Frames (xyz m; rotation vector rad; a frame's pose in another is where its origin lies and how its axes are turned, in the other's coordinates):
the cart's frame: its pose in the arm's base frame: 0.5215 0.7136 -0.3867 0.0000 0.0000 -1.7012
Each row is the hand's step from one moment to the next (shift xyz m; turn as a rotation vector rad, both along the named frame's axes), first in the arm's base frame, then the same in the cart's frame.
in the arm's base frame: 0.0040 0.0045 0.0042 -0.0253 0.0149 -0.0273
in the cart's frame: -0.0050 0.0034 0.0042 -0.0115 -0.0270 -0.0273
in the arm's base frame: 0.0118 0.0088 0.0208 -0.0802 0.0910 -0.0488
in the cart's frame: -0.0103 0.0106 0.0208 -0.0798 -0.0914 -0.0488
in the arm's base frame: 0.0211 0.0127 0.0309 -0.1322 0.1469 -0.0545
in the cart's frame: -0.0153 0.0193 0.0309 -0.1285 -0.1502 -0.0545
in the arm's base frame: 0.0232 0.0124 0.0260 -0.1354 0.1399 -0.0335
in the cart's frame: -0.0153 0.0214 0.0260 -0.1211 -0.1524 -0.0335
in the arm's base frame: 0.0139 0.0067 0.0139 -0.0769 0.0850 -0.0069
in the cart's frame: -0.0085 0.0129 0.0139 -0.0743 -0.0873 -0.0069
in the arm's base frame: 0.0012 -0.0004 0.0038 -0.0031 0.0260 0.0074
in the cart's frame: 0.0002 0.0012 0.0038 -0.0254 -0.0065 0.0074
